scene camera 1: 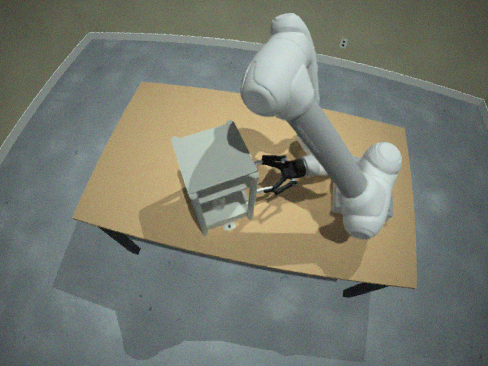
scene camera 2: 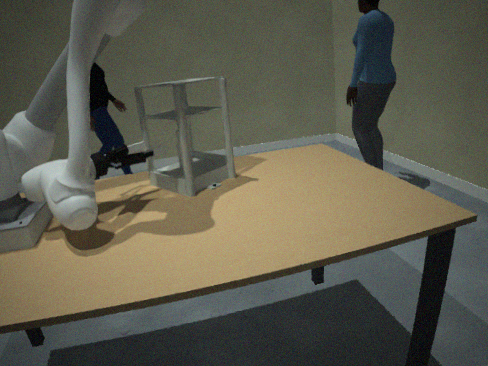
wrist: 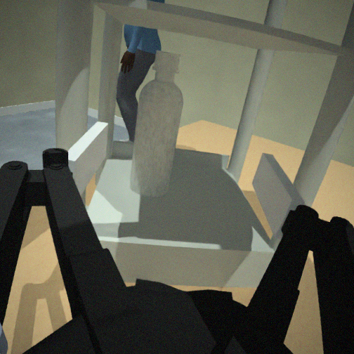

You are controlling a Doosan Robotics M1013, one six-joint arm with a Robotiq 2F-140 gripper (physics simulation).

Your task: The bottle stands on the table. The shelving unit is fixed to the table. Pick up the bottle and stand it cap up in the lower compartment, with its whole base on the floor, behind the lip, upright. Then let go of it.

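Places are measured from the arm's base along level axes (x up, y left, z back), in centimetres.
Where they show: gripper, fingertip midpoint: [scene camera 2: 152, 147].
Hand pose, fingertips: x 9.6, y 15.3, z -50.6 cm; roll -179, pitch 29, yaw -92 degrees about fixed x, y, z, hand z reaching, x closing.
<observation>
After its pixels a point has its place.
The pale grey bottle [wrist: 157, 135] stands upright, cap up, in the lower compartment of the shelving unit [scene camera 1: 215, 155] @(y 21.1, x 30.2, z -61.9 cm) [scene camera 2: 185, 150] @(y 4.9, x 9.2, z -61.1 cm) [wrist: 185, 262]. Its base rests on the compartment floor [wrist: 200, 210], behind the near lip, with floor showing around its visible side. In scene camera 1 a faint part of the bottle [scene camera 1: 220, 203] @(y 26.8, x 5.8, z -59.9 cm) shows inside the unit. My gripper [scene camera 1: 258, 176] @(y 15.3, x 9.6, z -50.6 cm) [scene camera 2: 144, 150] @(y 15.3, x 9.6, z -50.6 cm) [wrist: 183, 154] is open and empty, at the unit's robot-facing side. Its finger pads are wide apart, nearer the camera than the bottle, and do not touch it.
The unit's corner posts stand close to both fingers, and its middle shelf [wrist: 225, 35] [scene camera 2: 185, 112] @(y 17.2, x 19.7, z -63.4 cm) spans above the bottle. A small white plate [scene camera 1: 229, 226] @(y 31.2, x -5.9, z -55.5 cm) [scene camera 2: 215, 186] @(y 9.8, x -6.2, z -69.8 cm) lies at the unit's foot on the table [scene camera 1: 125, 120] @(y -13.0, x -6.7, z -126.2 cm) [scene camera 2: 300, 215] @(y -23.1, x -6.6, z -87.9 cm). People stand beyond the table.
</observation>
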